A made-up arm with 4 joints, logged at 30 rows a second.
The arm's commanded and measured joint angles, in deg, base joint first. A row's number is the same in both.
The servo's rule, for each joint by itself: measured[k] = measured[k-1] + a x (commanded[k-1-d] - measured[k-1]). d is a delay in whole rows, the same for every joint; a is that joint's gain. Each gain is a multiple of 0.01, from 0.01 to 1. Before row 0 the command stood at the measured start. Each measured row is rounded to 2 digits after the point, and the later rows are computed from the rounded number. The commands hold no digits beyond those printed.
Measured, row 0:
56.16, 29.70, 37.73, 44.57
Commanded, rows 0 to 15:
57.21, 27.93, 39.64, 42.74
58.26, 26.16, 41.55, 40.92
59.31, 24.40, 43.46, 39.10
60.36, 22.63, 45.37, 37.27
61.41, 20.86, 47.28, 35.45
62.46, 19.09, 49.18, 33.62
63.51, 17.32, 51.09, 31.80
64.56, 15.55, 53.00, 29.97
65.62, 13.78, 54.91, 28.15
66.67, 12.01, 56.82, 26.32
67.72, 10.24, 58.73, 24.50
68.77, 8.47, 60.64, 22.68
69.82, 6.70, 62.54, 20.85
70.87, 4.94, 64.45, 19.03
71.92, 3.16, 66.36, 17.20
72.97, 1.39, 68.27, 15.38
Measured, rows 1 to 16:
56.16, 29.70, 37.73, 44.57
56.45, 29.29, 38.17, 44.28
56.96, 28.57, 38.95, 43.74
57.62, 27.61, 39.99, 43.00
58.39, 26.46, 41.23, 42.08
59.24, 25.17, 42.62, 41.02
60.14, 23.77, 44.13, 39.84
61.08, 22.29, 45.73, 38.55
62.05, 20.74, 47.40, 37.18
63.05, 19.14, 49.13, 35.74
64.06, 17.50, 50.90, 34.23
65.08, 15.83, 52.70, 32.67
66.11, 14.14, 54.53, 31.07
67.15, 12.43, 56.37, 29.43
68.19, 10.71, 58.23, 27.77
69.23, 8.97, 60.10, 26.08
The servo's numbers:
d 1
a 0.28 0.23 0.23 0.16

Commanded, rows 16 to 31:
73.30, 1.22, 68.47, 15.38
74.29, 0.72, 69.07, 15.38
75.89, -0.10, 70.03, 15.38
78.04, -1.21, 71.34, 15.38
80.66, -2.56, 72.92, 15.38
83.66, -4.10, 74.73, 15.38
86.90, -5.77, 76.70, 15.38
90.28, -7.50, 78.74, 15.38
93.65, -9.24, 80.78, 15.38
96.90, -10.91, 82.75, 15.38
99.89, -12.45, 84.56, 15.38
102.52, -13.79, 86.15, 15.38
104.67, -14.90, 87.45, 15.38
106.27, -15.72, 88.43, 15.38
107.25, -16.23, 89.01, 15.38
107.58, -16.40, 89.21, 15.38
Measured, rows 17 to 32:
70.28, 7.23, 61.98, 24.37
71.13, 5.85, 63.47, 22.93
72.01, 4.67, 64.76, 21.72
73.10, 3.57, 65.97, 20.71
74.48, 2.47, 67.21, 19.86
76.21, 1.31, 68.52, 19.14
78.30, 0.07, 69.95, 18.54
80.71, -1.27, 71.50, 18.03
83.39, -2.70, 73.17, 17.61
86.26, -4.20, 74.92, 17.25
89.24, -5.74, 76.72, 16.95
92.22, -7.28, 78.52, 16.70
95.10, -8.78, 80.27, 16.49
97.78, -10.19, 81.92, 16.31
100.16, -11.46, 83.42, 16.16
102.15, -12.56, 84.71, 16.04

